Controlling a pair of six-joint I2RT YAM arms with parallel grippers.
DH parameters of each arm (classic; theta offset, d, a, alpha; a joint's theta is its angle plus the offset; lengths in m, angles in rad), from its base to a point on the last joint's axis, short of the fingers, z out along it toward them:
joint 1: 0 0.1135 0.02 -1.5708
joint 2: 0 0 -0.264 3.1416
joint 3: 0.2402 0 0.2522 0
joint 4: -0.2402 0 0.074 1.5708
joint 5: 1.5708 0 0 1.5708
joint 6: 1.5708 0.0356 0 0
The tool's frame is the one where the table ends.
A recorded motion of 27 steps. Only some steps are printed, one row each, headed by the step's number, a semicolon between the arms.
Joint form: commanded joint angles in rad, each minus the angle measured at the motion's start. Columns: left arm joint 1, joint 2, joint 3, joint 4, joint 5, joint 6; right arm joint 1, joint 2, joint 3, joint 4, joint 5, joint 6.
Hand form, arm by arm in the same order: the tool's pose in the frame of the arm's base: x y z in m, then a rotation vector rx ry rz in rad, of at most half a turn. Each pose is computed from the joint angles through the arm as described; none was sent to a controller.
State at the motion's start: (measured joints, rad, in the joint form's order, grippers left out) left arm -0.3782 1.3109 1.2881 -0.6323 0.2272 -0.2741; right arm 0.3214 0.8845 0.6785 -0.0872 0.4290 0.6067
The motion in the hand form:
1: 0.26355 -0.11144 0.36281 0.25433 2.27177 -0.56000; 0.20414 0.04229 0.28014 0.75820 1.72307 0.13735
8: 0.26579 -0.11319 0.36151 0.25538 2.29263 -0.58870; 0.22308 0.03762 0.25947 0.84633 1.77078 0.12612
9: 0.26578 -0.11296 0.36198 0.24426 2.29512 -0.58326; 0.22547 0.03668 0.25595 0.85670 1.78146 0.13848
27: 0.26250 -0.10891 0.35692 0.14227 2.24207 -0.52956; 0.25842 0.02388 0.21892 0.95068 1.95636 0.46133
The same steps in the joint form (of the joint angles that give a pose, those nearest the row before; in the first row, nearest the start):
1: 0.0032 0.0150 0.0413 -0.0417 -0.0247 0.0239; -0.0235 0.0291 -0.0233 -0.0268 0.1504 0.1186
8: 0.0033 0.0300 0.0527 -0.0557 -0.0008 0.0137; -0.0722 0.1359 -0.0278 -0.0046 0.1197 0.1890
9: 0.0031 0.0303 0.0554 -0.0591 -0.0084 0.0075; -0.0812 0.1494 -0.0311 0.0014 0.1012 0.2006
27: 0.0016 -0.0108 -0.0146 0.0284 -0.0935 -0.0438; -0.2101 0.3373 -0.0335 0.0894 -0.2891 0.3331

